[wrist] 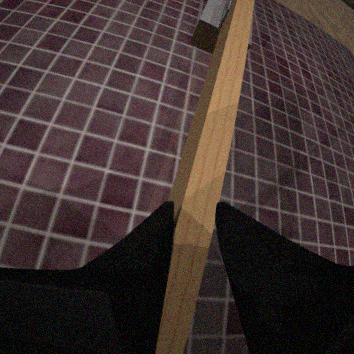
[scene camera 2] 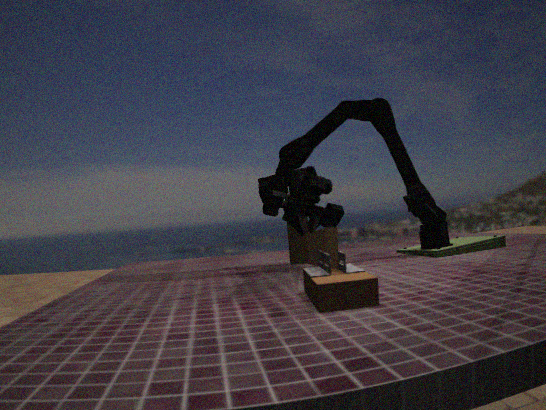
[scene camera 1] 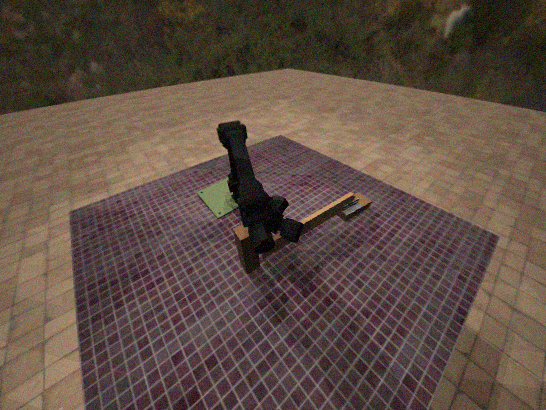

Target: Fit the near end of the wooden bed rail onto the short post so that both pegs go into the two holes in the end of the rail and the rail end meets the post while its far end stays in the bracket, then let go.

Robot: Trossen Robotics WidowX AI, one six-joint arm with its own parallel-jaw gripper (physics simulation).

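Where they show: gripper, fingertip midpoint: (wrist: 194,209); arm's base, origin of the base link: (scene camera 2: 436,247).
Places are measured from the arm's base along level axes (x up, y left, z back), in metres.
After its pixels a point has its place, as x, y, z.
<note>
The wooden bed rail (scene camera 1: 325,212) @(0.065, 0.202, -0.337) (wrist: 212,145) @(0.064, 0.084, -0.327) runs from my gripper to the bracket (scene camera 1: 356,209) (scene camera 2: 345,296) @(0.001, 0.461, -0.334) (wrist: 204,36) @(0.003, 0.301, -0.308), a low wooden block with grey metal plates. Its far end lies at those plates. My gripper (scene camera 1: 278,239) (scene camera 2: 305,225) @(0.061, 0.047, -0.326) (wrist: 194,209) @(0.061, 0.047, -0.326) is shut on the rail, with one finger on each side. The short post (scene camera 1: 248,256) (scene camera 2: 298,248) stands upright just beyond the rail's near end. That end is partly behind the gripper in the first scene view and runs out of the bottom of the wrist view. The pegs, the holes and any gap are hidden.
The arm (scene camera 1: 242,172) @(0.315, -0.086, -0.282) (scene camera 2: 400,145) @(0.257, -0.003, -0.072) rises from a green base plate (scene camera 1: 212,200) @(-0.001, -0.117, 0.051) (scene camera 2: 477,244) @(0.000, 0.062, 0.084) and reaches over the post. Everything stands on a purple tiled mat (scene camera 1: 200,340) @(-0.016, -0.338, -0.457) (scene camera 2: 200,340) @(-0.016, 0.543, -0.503) (wrist: 115,100) @(-0.016, 0.153, -0.245), with paler paving (scene camera 1: 35,280) around it.
</note>
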